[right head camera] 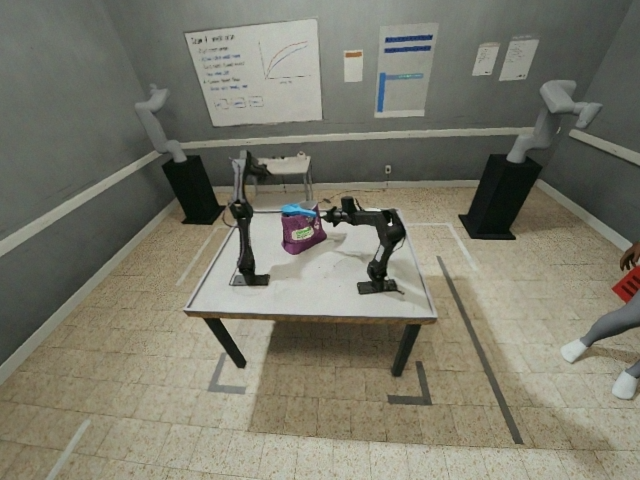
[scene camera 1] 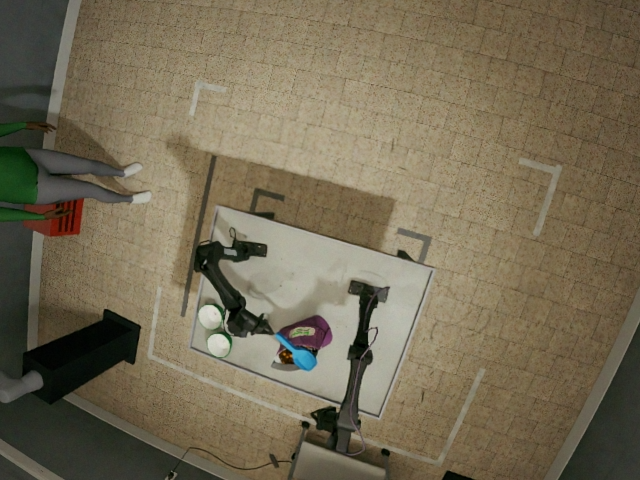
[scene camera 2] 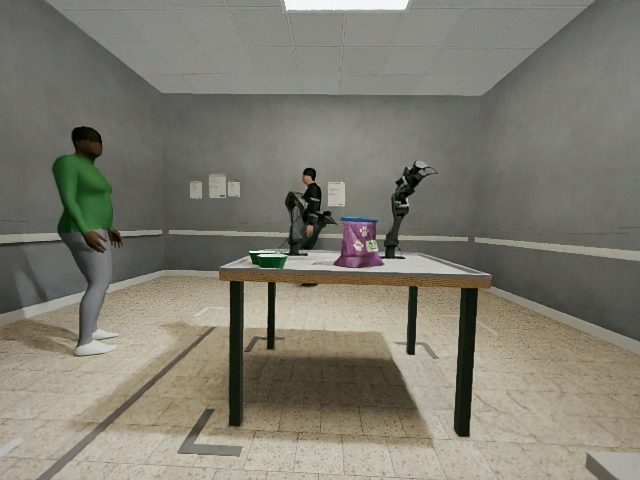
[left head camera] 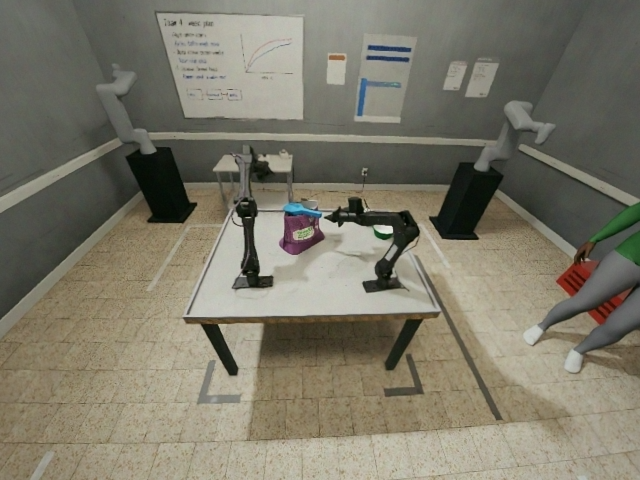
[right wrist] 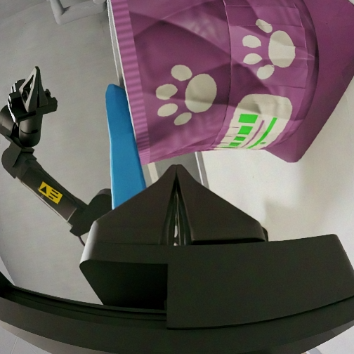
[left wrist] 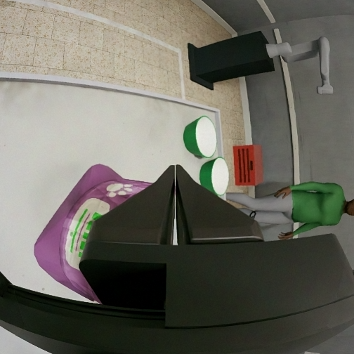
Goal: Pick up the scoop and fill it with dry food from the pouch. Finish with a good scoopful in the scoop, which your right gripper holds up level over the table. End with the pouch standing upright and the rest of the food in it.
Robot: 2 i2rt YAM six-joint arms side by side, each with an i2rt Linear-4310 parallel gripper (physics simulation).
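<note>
The blue scoop [left head camera: 301,209] [right head camera: 297,209] [scene camera 1: 303,359] [scene camera 2: 358,220] [right wrist: 125,155] lies across the open top of the purple pouch [left head camera: 300,242] [right head camera: 303,242] [scene camera 1: 312,330] [scene camera 2: 357,248] [left wrist: 52,245] [right wrist: 200,45], its handle sticking out toward my right arm. The pouch stands upright; brown food [scene camera 1: 285,355] shows in its mouth. My right gripper [left head camera: 325,218] [scene camera 1: 273,333] [right wrist: 176,173] is shut with its tips together, right at the handle's end; in the right wrist view the handle passes beside and behind one finger, not between them. My left gripper [left wrist: 174,174] [scene camera 1: 313,414] is shut and empty, raised beyond the table's far edge.
Two green bowls with white insides [scene camera 1: 210,316] [scene camera 1: 219,344] [left wrist: 204,136] [left wrist: 219,176] stand near a table corner on my right arm's side. The white table [left head camera: 310,294] has a raised rim. A side table [scene camera 1: 336,463] stands behind it. A person in green [scene camera 2: 85,193] stands off to the side.
</note>
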